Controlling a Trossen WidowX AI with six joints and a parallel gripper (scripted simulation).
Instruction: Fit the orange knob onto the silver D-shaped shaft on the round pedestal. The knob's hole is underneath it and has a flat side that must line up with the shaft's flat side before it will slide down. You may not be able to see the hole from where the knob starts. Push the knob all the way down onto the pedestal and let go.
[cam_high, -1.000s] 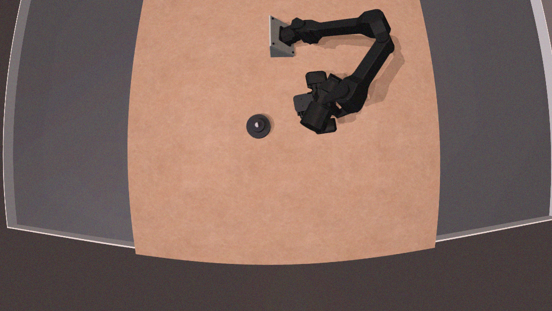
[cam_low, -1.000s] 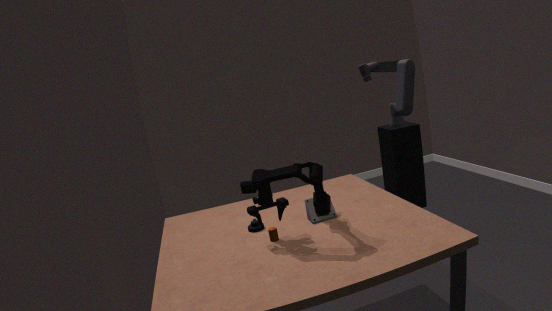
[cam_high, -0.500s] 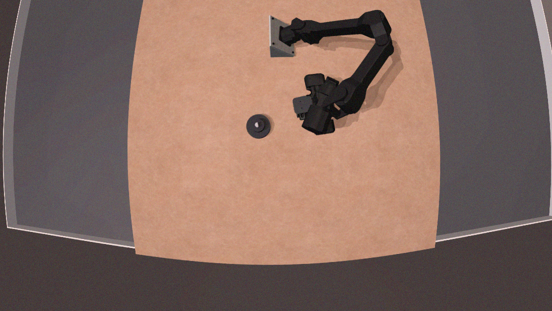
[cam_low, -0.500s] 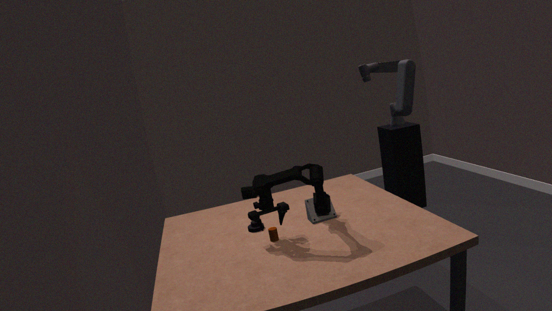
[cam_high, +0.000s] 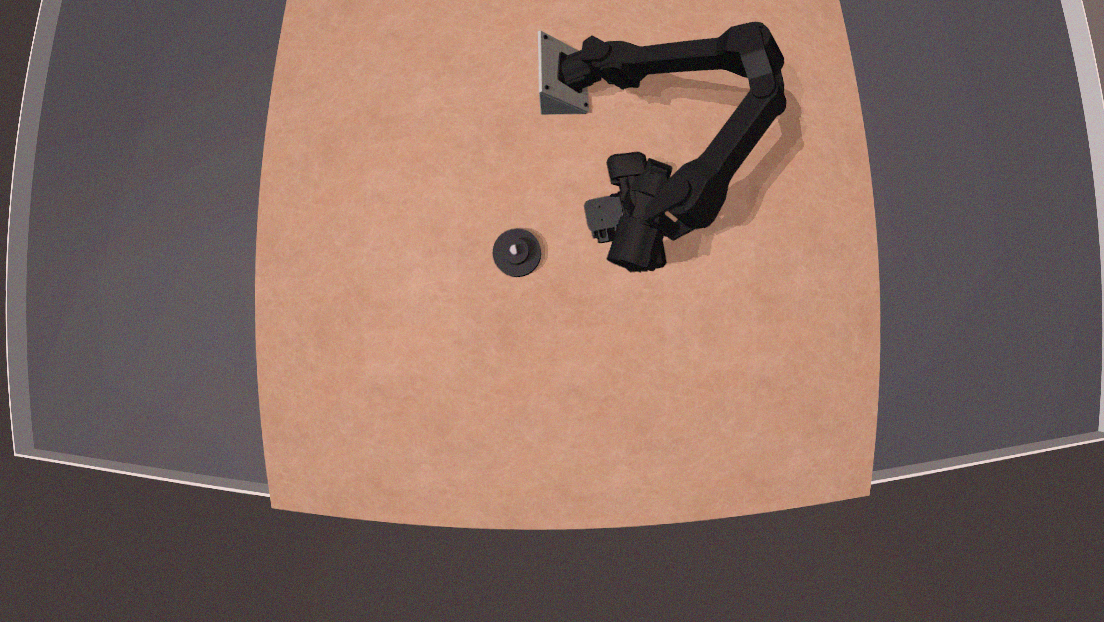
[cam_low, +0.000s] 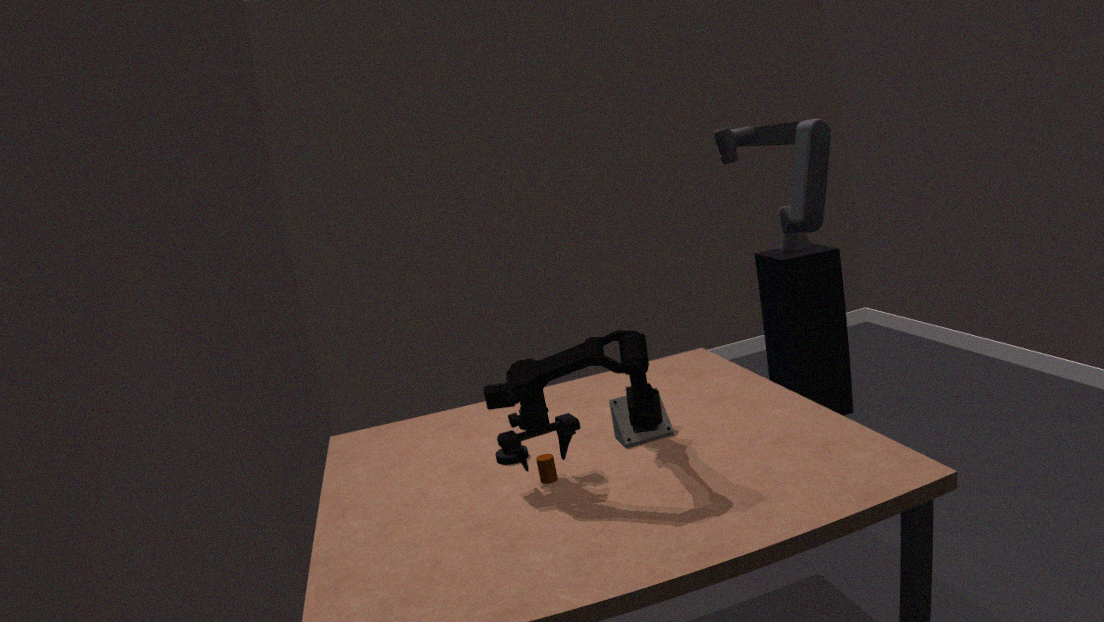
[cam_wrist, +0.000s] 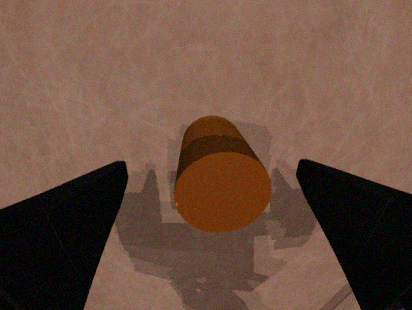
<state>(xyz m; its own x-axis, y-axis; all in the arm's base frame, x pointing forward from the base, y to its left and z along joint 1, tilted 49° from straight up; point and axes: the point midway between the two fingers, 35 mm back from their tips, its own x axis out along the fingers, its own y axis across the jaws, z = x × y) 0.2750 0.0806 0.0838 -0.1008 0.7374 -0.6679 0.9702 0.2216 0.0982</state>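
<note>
Now: gripper tip right at the orange knob. Round my gripper tip: round black pedestal (190 mm to the right, 70 mm ahead, 10 mm below).
</note>
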